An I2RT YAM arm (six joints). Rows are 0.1 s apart.
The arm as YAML. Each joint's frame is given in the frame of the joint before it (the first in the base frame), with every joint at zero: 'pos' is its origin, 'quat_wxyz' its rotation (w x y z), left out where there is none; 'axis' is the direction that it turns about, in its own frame. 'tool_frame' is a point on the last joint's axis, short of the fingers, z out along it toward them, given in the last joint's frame.
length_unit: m
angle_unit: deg
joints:
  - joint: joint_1
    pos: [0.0, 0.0, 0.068]
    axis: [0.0, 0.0, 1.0]
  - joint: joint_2
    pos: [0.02, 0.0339, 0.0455]
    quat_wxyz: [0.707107, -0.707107, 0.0, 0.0]
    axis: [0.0, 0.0, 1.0]
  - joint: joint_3
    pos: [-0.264, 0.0, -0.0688]
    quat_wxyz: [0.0, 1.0, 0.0, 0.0]
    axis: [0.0, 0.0, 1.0]
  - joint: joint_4
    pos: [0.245, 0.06, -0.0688]
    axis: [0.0, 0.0, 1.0]
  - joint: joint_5
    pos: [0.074, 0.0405, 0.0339]
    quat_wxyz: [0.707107, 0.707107, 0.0, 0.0]
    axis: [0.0, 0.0, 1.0]
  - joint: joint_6
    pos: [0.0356, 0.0, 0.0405]
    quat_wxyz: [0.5, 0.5, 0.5, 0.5]
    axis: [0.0, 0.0, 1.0]
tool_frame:
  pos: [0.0, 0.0, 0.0]
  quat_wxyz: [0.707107, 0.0, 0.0, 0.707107]
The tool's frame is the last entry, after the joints.
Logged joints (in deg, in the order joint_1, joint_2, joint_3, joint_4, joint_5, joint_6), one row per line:
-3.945 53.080 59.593 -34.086 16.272 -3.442
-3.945 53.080 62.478 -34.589 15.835 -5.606
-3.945 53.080 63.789 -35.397 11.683 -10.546
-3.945 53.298 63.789 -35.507 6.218 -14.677
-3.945 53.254 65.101 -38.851 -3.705 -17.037
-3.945 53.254 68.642 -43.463 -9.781 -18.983
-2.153 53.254 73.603 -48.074 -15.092 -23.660
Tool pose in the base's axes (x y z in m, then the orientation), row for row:
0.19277 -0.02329 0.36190 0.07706 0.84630 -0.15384 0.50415
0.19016 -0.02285 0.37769 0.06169 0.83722 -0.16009 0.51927
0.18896 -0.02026 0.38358 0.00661 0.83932 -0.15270 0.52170
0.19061 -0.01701 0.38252 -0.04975 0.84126 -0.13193 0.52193
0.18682 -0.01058 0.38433 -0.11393 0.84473 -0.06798 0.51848
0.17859 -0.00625 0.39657 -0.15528 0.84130 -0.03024 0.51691
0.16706 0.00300 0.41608 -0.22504 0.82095 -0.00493 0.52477
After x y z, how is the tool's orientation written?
As a quaternion, x y z w.
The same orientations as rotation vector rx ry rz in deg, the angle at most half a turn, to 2 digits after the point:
10.66 117.06 -21.28
8.48 115.04 -22.00
0.91 115.21 -20.96
-6.83 115.47 -18.11
-15.66 116.12 -9.34
-21.36 115.72 -4.16
-30.85 112.54 -0.68

